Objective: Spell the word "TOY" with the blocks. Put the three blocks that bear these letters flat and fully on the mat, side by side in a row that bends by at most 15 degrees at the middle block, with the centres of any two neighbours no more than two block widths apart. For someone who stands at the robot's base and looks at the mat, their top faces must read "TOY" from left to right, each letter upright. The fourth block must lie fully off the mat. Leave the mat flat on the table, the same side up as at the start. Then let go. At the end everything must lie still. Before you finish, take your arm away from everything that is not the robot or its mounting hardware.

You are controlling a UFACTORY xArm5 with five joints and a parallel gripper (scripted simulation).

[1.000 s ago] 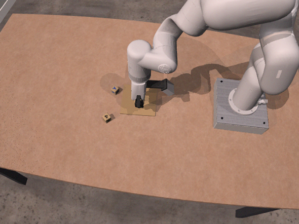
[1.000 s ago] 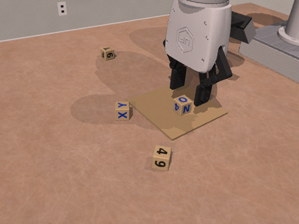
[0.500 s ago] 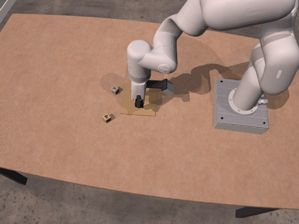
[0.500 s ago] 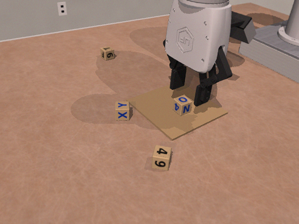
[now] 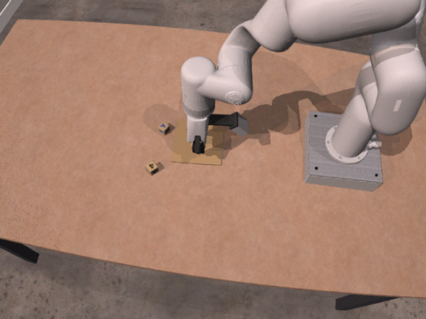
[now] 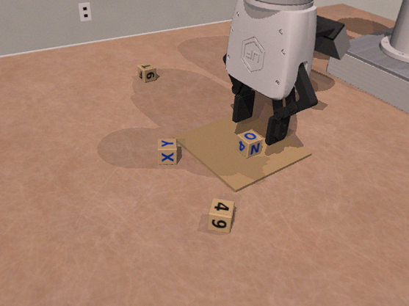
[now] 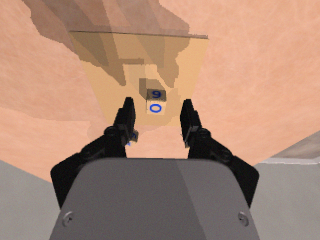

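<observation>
Now: the O block 4 cm below my hand and 1 cm ahead of it. Also, from my hand: tan mat 5 cm below, 2 cm to the right, 1 cm ahead; T block 28 cm to the right, 4 cm below.
</observation>
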